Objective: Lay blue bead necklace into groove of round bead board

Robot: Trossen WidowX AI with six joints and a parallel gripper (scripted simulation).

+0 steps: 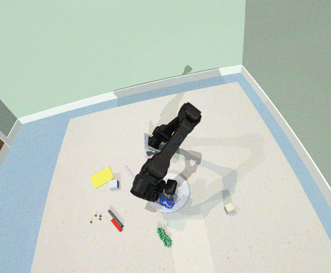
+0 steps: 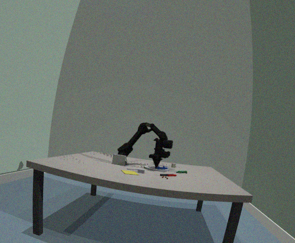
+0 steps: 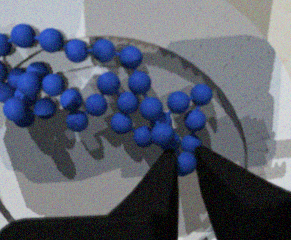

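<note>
The round bead board lies 4 cm to the left of my gripper tip and 1 cm below it. From my gripper tip the other things lie so: white cube 23 cm to the right, 7 cm behind, 1 cm below; grey tool 21 cm to the right, 12 cm ahead, 2 cm below; stick 15 cm to the right, 13 cm behind, 2 cm below.
</note>
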